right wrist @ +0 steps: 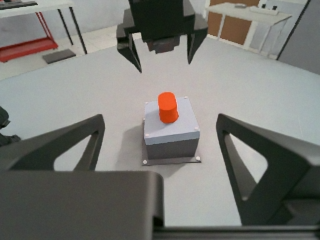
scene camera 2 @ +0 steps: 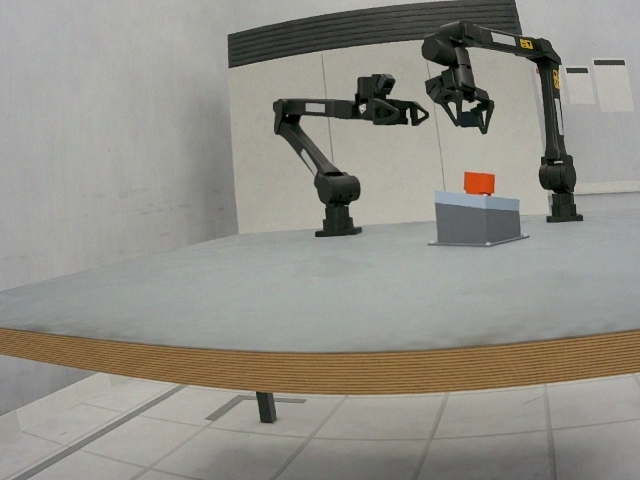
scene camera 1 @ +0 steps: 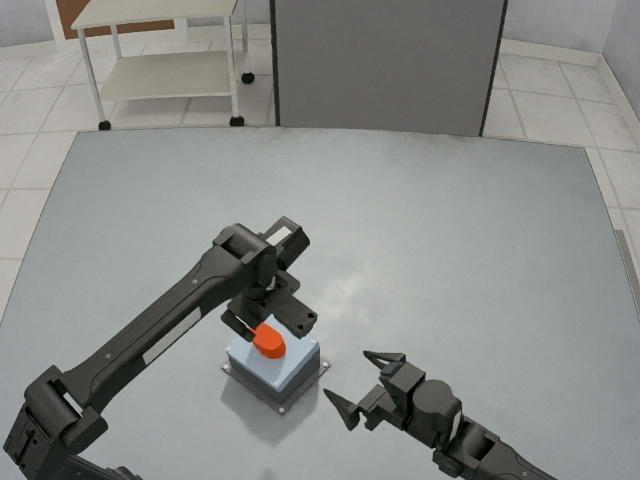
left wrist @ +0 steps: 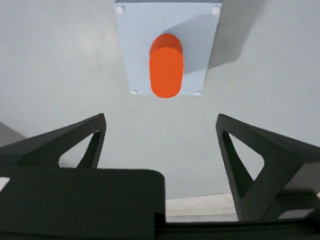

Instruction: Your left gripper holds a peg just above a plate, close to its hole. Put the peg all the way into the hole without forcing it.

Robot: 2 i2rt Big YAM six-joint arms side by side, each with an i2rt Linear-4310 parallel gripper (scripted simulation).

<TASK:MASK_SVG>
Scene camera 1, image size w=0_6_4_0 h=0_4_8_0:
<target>my left gripper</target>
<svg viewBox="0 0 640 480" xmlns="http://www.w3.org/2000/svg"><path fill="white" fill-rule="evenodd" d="M276 284L273 292L264 299L251 299L241 292L226 305L228 309L221 315L221 321L247 343L251 343L257 336L253 331L257 331L262 322L248 312L244 299L247 298L256 302L264 301L274 293ZM279 270L276 274L288 283L288 292L292 295L295 294L301 287L300 281L288 272Z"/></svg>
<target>my right gripper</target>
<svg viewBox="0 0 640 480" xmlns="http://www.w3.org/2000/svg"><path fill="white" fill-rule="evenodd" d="M413 413L405 423L404 432L407 432L408 424L413 419ZM384 387L377 384L357 404L326 388L323 391L337 409L349 431L352 431L359 425L361 412L367 420L364 423L365 428L372 432L383 421L382 418L377 416L376 405L387 394ZM363 351L363 355L380 370L387 364L379 360L391 363L406 361L406 354Z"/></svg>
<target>orange peg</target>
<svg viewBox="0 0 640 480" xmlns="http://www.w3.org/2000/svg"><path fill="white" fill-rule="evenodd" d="M249 328L257 335L252 343L262 355L270 359L276 359L285 354L286 344L278 331L266 323L262 323L257 328L257 331Z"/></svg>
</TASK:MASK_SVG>
